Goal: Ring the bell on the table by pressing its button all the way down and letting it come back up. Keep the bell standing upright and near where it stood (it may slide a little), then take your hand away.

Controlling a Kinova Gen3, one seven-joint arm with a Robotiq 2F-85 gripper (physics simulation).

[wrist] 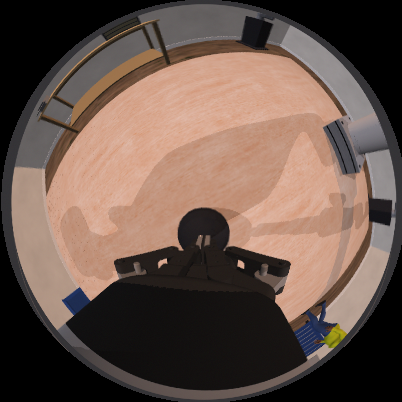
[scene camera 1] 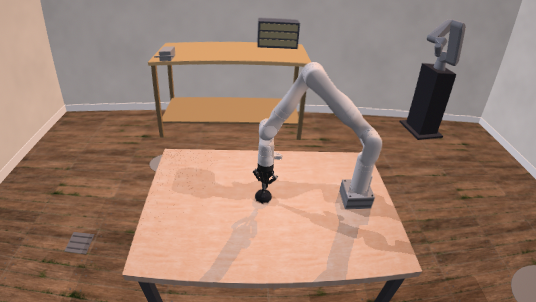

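Where they show: gripper, between the fingertips: [wrist: 204, 242] [scene camera 1: 264, 188]; arm's base, origin of its link: [wrist: 354, 138] [scene camera 1: 358, 187].
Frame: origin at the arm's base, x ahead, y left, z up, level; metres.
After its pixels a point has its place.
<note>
The bell [scene camera 1: 263, 197] {z -0.044, x 0.479, y -0.068 m} [wrist: 202, 224] {z -0.037, x 0.458, y -0.115 m} is a small black dome standing upright near the middle of the wooden table [scene camera 1: 200, 240] {z -0.078, x 0.805, y 0.131 m} [wrist: 215, 85] {z -0.077, x 0.256, y -0.312 m}. My gripper [scene camera 1: 264, 188] {z -0.015, x 0.467, y -0.099 m} [wrist: 204, 242] {z -0.015, x 0.467, y -0.099 m} is shut and empty, pointing down right above the bell. Its fingertips overlap the top of the bell in the wrist view and are at or very close to the bell's top in the scene view. The fingertips hide the button, so I cannot tell whether it is pressed down.
The arm's base [scene camera 1: 357, 195] {z 0.000, x 0.031, y 0.052 m} [wrist: 342, 146] {z -0.036, x 0.073, y -0.014 m} is bolted on the table's right side. Behind the table stand a wooden workbench [scene camera 1: 230, 54] and a black pedestal [scene camera 1: 431, 100] with another arm. In the wrist view a figure in a yellow top [wrist: 334, 336] shows at the lower right.
</note>
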